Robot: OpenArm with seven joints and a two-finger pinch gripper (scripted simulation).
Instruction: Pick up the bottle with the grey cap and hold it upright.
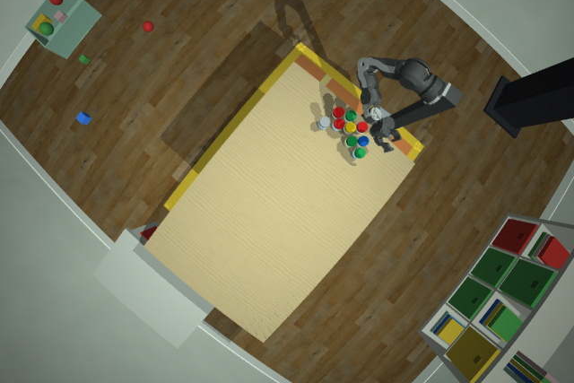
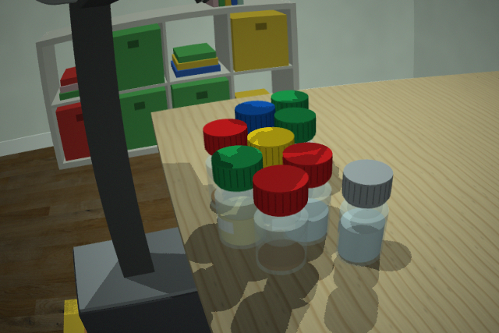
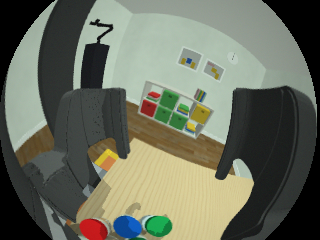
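The grey-capped bottle lies 50 mm ahead of my hand, 300 mm to the right of it and 240 mm below it. Round my hand: blue-capped bottle (10 mm ahead, 80 mm to the right, 240 mm below).
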